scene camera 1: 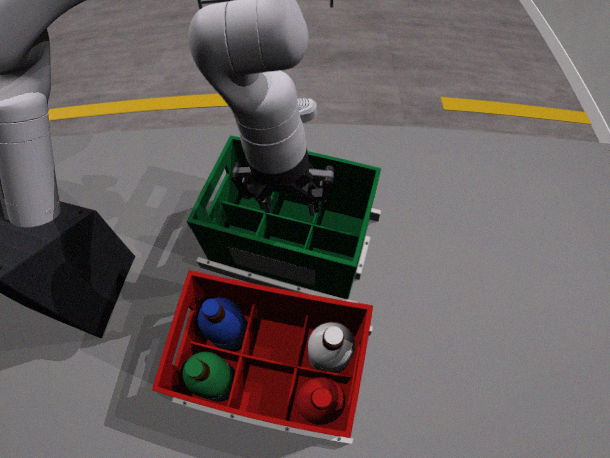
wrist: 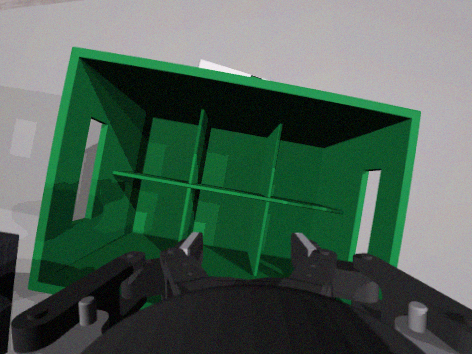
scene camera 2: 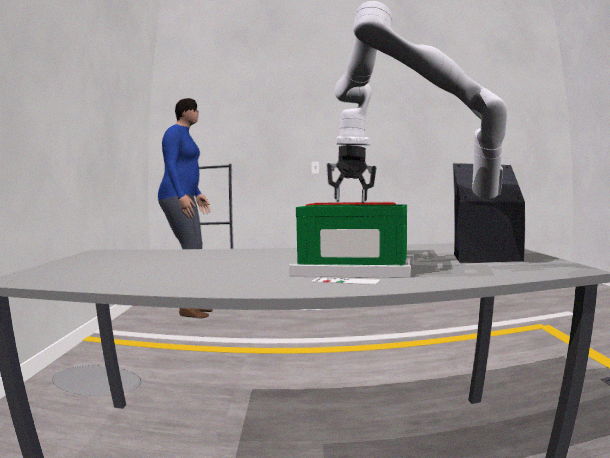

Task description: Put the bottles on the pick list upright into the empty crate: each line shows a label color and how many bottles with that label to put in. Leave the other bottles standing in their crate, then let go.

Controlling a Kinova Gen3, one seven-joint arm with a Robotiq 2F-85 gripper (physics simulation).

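Frame: origin at the arm's base, x down, y left, z ahead, level; millimetres.
Seen in the pictures: gripper, between the fingertips: (scene camera 1: pixel 290 209) (wrist: pixel 246 246) (scene camera 2: pixel 350 202); arm's base, origin of its link: (scene camera 1: pixel 35 214) (scene camera 2: pixel 485 190).
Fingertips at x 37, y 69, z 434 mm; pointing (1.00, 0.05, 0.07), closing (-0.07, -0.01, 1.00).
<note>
Pixels of each thing's top centre, then the offset from my fingertips to it. "spot": a spot on its surface instead. Level surfaces: height alone.
- red crate, a spot on its surface: (scene camera 1: pixel 175 330) spot: dx +11, dy -208, dz -141 mm
- pick list, centre of its top: (scene camera 2: pixel 346 280) dx +180, dy +184, dz +15 mm
- grey table, height of its surface: dx +182 mm
The green crate (scene camera 1: pixel 332 272) (scene camera 2: pixel 390 235) (wrist: pixel 245 83) has six compartments; no bottle shows in it, and its near part in the wrist view is partly hidden by my gripper. My gripper (scene camera 1: pixel 291 209) (scene camera 2: pixel 351 198) (wrist: pixel 246 246) is open and empty, pointing down just above the green crate. The red crate (scene camera 1: pixel 175 330) holds upright bottles: blue (scene camera 1: pixel 227 327) and white (scene camera 1: pixel 327 352) in the row nearer the green crate, green (scene camera 1: pixel 207 382) and red (scene camera 1: pixel 320 405) in the other. Its two middle compartments are empty. The pick list (scene camera 2: pixel 350 281) shows red and green marks, too small to read.
White rails (scene camera 1: pixel 250 275) (scene camera 2: pixel 350 270) edge the crates on the grey table (scene camera 1: pixel 475 300) (scene camera 2: pixel 200 280). The arm's dark base (scene camera 1: pixel 65 270) (scene camera 2: pixel 490 225) stands left of the crates in scene view 1. A person in blue (scene camera 2: pixel 182 155) stands behind the table, beside a dark frame (scene camera 2: pixel 231 200).
</note>
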